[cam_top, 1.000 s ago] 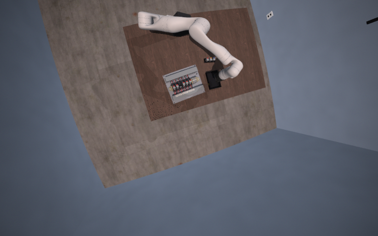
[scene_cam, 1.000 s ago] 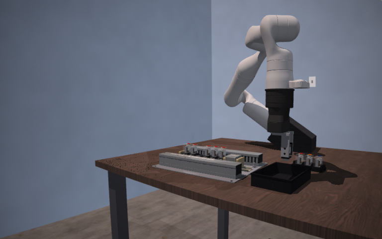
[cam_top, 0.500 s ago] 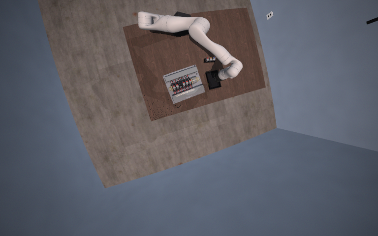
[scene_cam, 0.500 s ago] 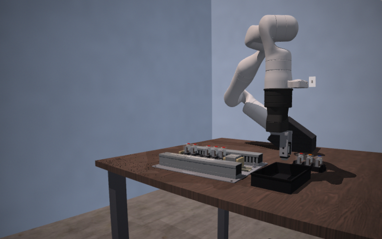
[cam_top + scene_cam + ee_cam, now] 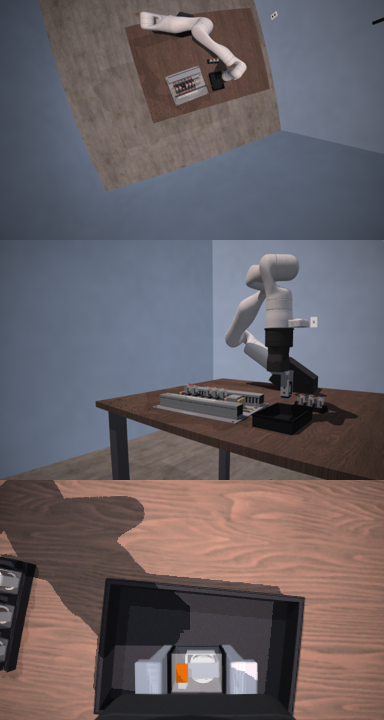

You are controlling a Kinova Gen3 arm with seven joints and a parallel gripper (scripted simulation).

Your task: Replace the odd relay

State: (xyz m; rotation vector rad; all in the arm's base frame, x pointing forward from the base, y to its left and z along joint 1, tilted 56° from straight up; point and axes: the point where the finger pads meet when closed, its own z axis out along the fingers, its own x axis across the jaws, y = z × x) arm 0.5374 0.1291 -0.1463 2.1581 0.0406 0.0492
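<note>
Now: hand 8 cm above the black tray. Also, from my hand: black spare holder: 19 cm behind, 3 cm to the left, 9 cm below.
</note>
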